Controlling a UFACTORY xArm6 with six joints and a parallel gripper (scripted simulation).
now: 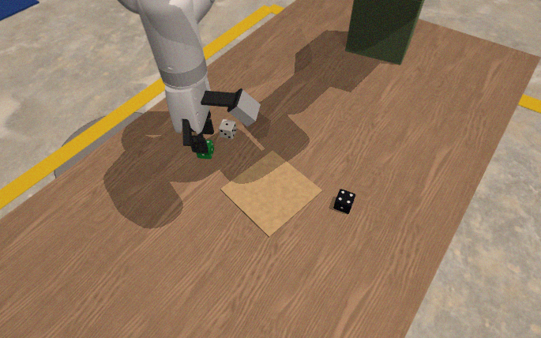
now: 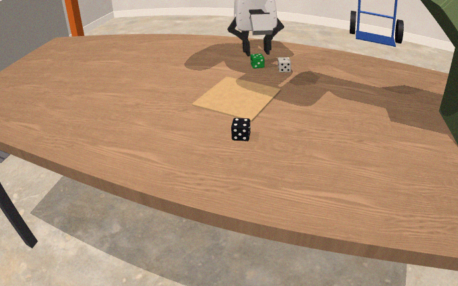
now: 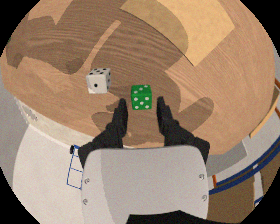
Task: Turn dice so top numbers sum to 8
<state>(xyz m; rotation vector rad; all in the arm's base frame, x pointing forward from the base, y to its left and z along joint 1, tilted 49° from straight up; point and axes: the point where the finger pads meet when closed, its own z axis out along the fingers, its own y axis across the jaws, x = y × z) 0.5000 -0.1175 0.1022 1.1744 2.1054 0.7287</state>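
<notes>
The green die lies 40 mm below my hand. Also, from my hand: tan mat 160 mm to the left, 50 mm below, 30 mm behind; then white die 70 mm behind, 40 mm below, 10 mm to the right; then black die 290 mm to the left, 100 mm behind, 40 mm below.
</notes>
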